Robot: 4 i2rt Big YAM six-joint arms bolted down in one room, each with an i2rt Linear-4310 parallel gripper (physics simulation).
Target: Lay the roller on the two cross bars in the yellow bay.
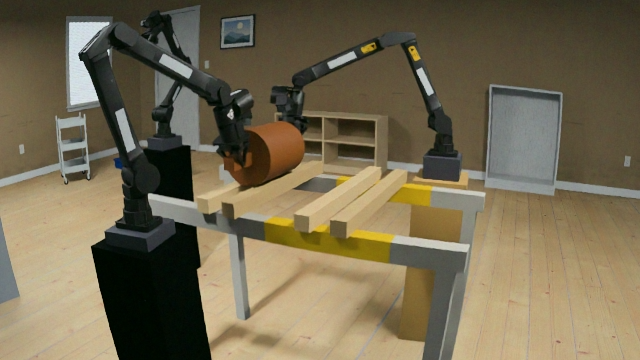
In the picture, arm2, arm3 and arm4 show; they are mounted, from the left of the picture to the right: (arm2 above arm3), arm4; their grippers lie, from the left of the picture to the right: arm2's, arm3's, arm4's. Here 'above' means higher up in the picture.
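The orange-brown roller (280,150) lies lengthwise over the left pair of wooden bars (275,189); a small gap beneath it cannot be ruled out. Two cross bars (340,197) (370,202) span the yellow bay, marked yellow on the near rail (300,237) and far rail (417,195). Arm3's gripper (233,156) points down at the roller's near end, its fingers around the end block. Arm4's gripper (301,125) is at the roller's far end, its fingertips partly hidden. Arm2's gripper (146,24) is high at the back left, small and unclear. Arm1 does not show.
The grey frame (440,255) carries the bars. Black pedestals (150,295) (172,170) stand at the left, and a wooden pedestal (435,222) at the right. A shelf unit (382,145), a white cart (59,145) and a grey cabinet (559,145) stand farther back.
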